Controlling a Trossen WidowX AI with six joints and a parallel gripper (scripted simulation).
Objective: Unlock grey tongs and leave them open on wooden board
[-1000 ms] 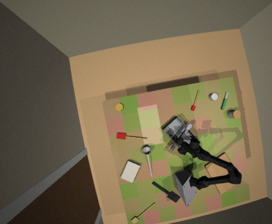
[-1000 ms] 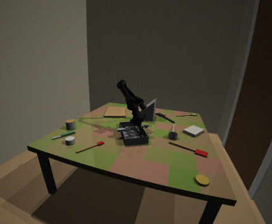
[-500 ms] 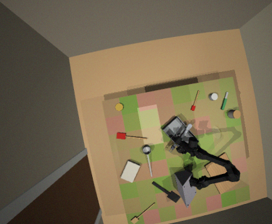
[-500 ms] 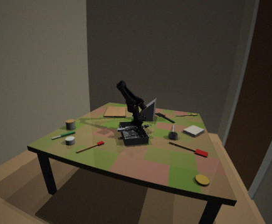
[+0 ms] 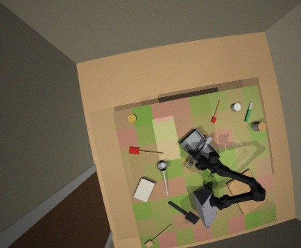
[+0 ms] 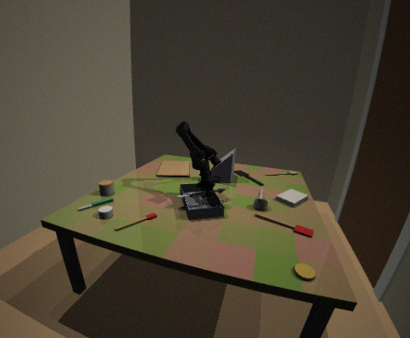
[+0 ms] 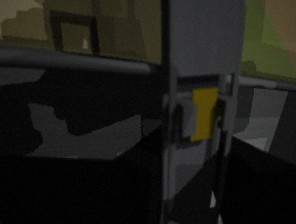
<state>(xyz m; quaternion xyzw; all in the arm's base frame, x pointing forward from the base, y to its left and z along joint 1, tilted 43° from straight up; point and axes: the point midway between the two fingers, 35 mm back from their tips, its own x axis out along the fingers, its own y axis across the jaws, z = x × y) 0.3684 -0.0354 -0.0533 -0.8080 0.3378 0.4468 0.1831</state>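
Now: gripper tip 30 mm past the yellow lock piece, 10 mm to the right of it and 30 mm below it. Also, from my gripper tip: white block 190 mm behind, 480 mm to the left, 20 mm below; red spatula 130 mm ahead, 410 mm to the left, 20 mm below; roasting tin 20 mm ahead, 50 mm to the right.
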